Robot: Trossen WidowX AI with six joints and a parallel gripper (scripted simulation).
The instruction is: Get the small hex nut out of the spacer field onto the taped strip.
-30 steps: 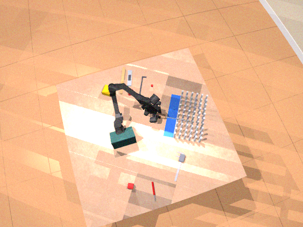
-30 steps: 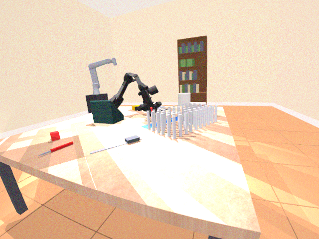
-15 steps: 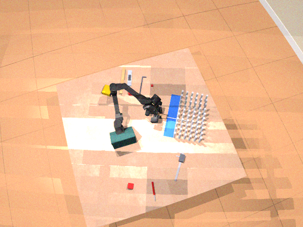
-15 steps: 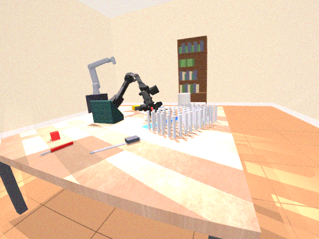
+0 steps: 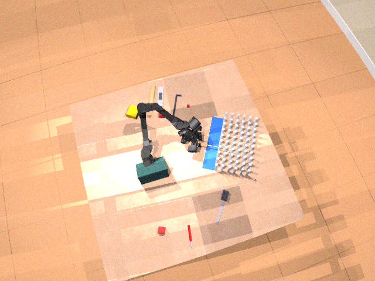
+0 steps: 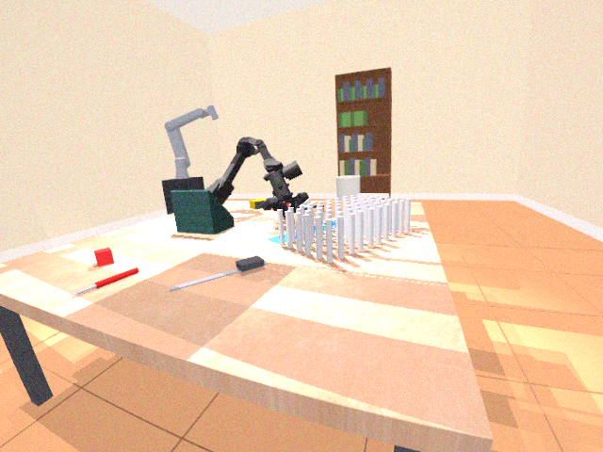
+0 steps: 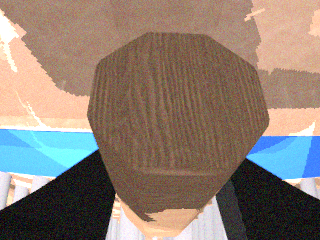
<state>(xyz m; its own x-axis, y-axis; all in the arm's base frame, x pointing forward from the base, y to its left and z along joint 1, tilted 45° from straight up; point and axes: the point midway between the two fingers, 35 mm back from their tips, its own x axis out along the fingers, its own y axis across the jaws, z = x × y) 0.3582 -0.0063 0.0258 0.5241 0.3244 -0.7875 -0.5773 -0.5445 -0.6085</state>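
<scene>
My gripper tip is 90 mm short of the blue taped strip, 10 mm to the left of it and 30 mm above it. Round my gripper tip: red-handled screwdriver 310 mm behind, 550 mm to the right, 20 mm below.
</scene>
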